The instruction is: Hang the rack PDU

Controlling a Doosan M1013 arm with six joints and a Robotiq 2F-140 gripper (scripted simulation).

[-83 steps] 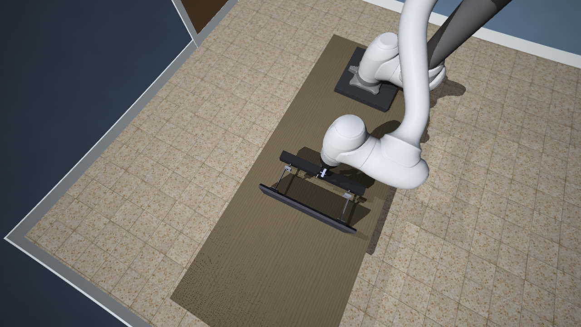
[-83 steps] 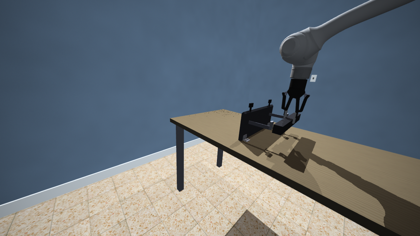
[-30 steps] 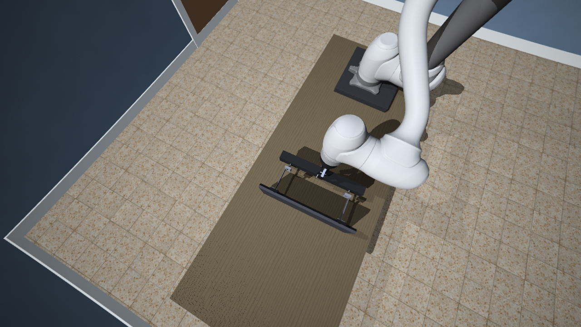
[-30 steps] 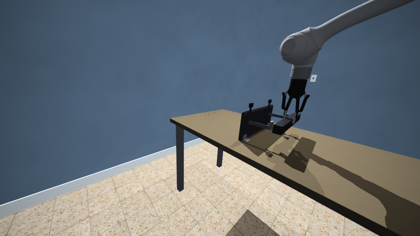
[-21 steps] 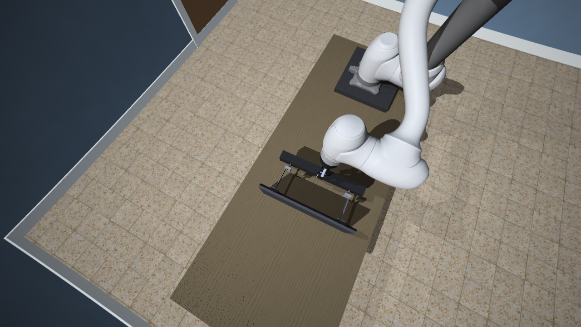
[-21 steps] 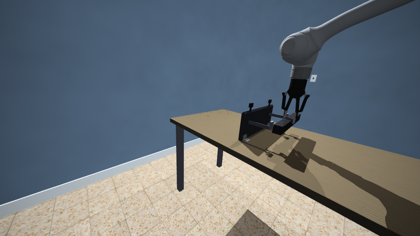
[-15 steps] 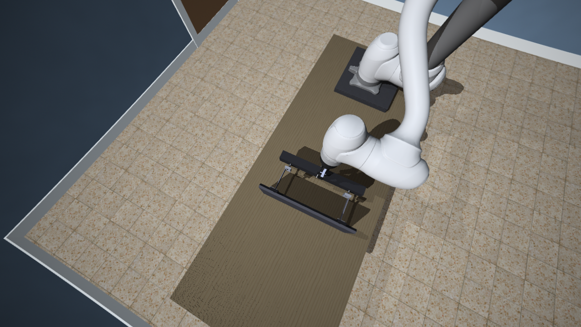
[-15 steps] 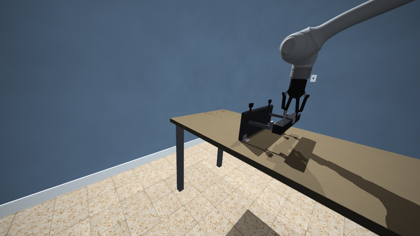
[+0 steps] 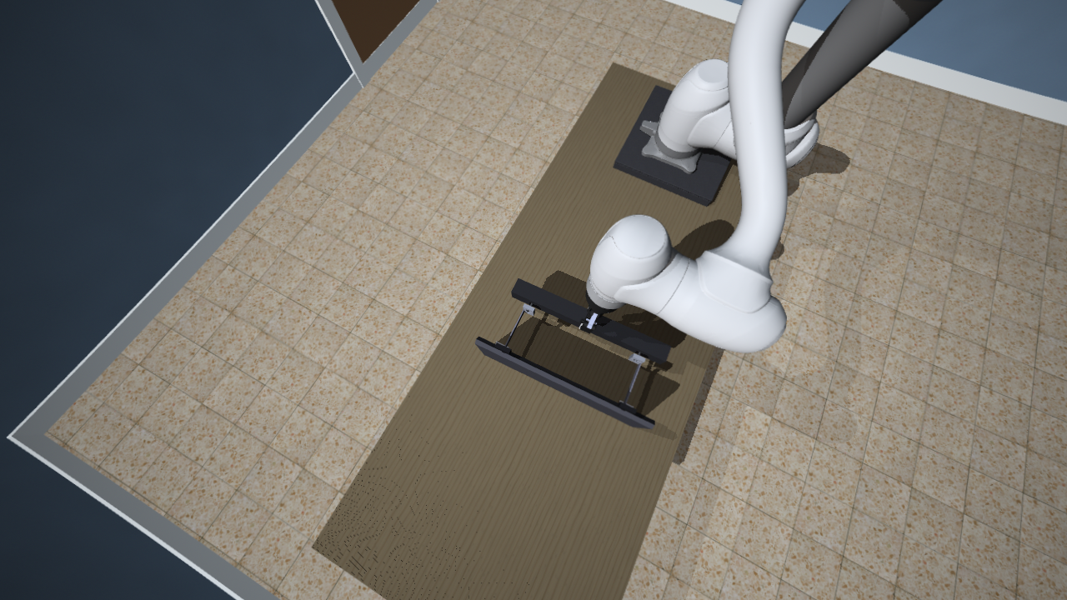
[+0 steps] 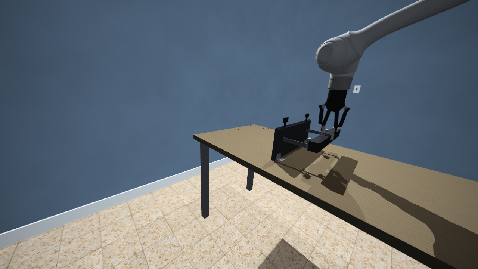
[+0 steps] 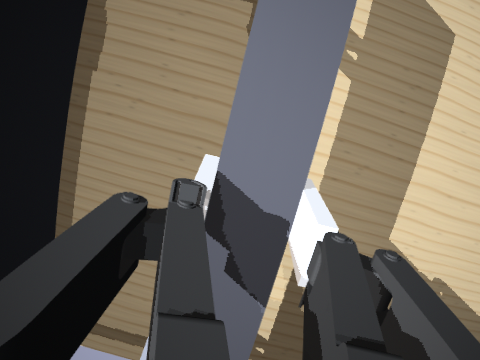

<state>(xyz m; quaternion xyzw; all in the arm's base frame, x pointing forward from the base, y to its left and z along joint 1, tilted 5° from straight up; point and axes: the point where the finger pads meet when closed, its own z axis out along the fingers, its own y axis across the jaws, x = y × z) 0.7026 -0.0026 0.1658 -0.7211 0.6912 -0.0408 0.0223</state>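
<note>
My gripper is now 20 mm short of the rack PDU and 30 mm above it. Also, from my hand: upright panel 170 mm ahead, 10 mm to the left, 70 mm below.
</note>
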